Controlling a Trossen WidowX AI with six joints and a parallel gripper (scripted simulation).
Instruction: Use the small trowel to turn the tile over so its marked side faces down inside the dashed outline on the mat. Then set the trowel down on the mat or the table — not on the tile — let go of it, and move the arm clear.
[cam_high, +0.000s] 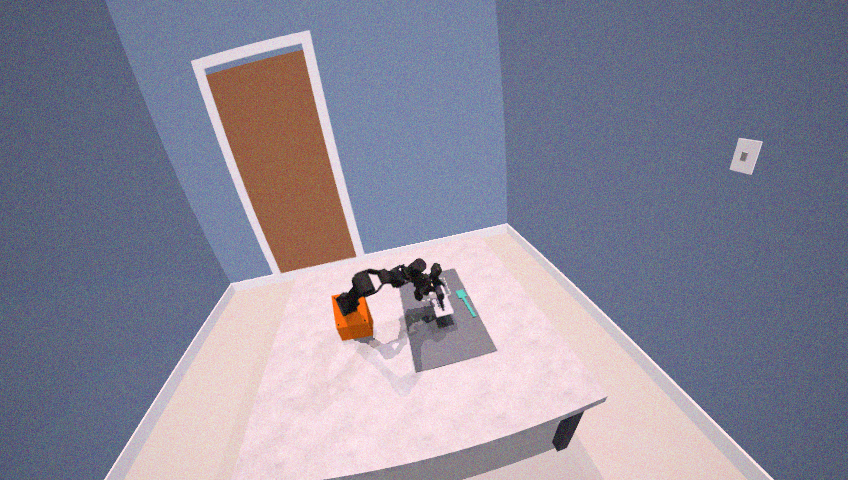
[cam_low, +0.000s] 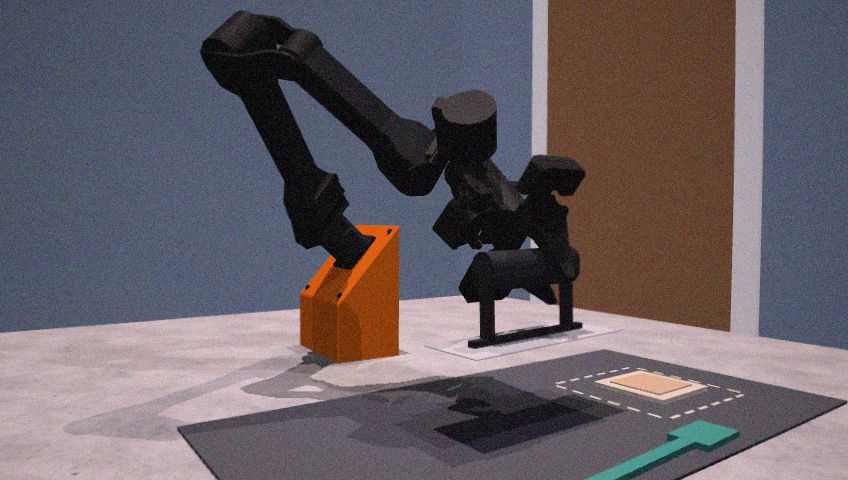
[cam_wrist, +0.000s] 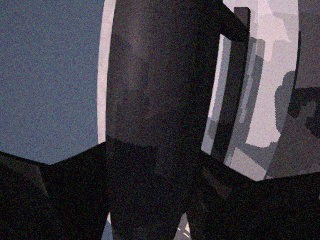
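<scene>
My gripper tip is now 150 mm above the dark mat and 30 mm past it. Round my gripper tip: tile (190 mm to the left, 130 mm below, 40 mm behind); teal t-shaped tool (130 mm below, 110 mm ahead, 40 mm to the left).
</scene>
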